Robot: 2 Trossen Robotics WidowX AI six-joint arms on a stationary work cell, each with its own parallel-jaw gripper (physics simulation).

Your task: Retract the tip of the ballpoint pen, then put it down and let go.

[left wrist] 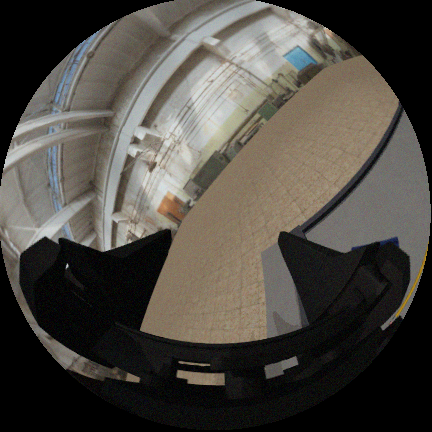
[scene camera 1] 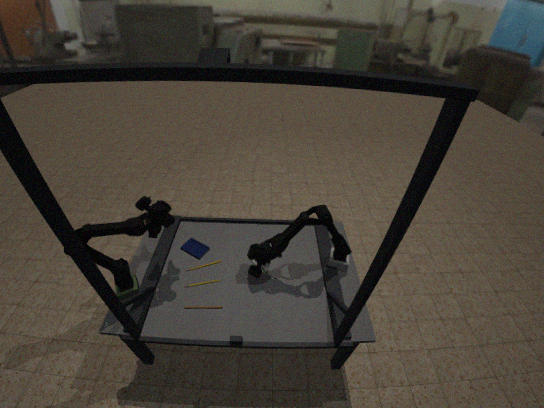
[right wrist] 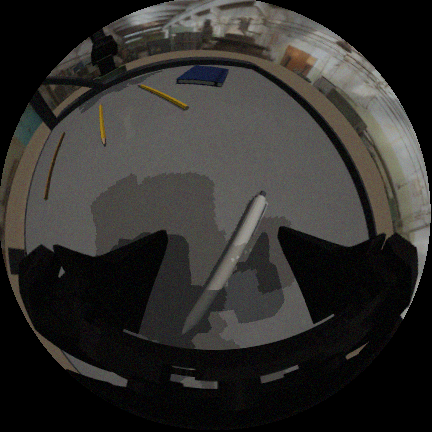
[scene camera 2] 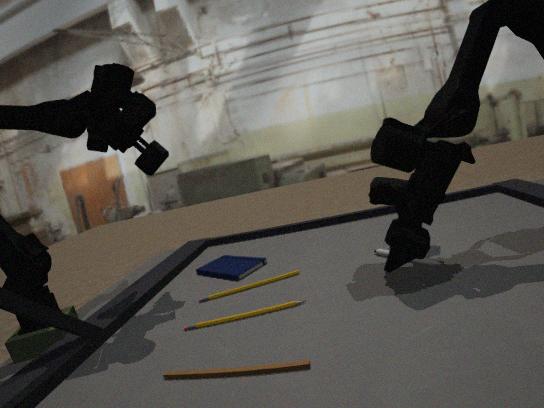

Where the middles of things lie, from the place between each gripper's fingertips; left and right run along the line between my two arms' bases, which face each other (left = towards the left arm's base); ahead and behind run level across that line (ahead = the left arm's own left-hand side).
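The ballpoint pen (right wrist: 252, 218) is 470 mm to the right of my left hand, 320 mm below it and 200 mm behind it. As for the blue notebook (scene camera 2: 235, 268), my left hand is 320 mm above it, 40 mm past it and 140 mm to the left of it.
My right hand, meanwhile, is 2 cm to the left of the pen and 1 cm past it. Counted from that same right hand, the notebook is 30 cm to the left and 16 cm ahead.
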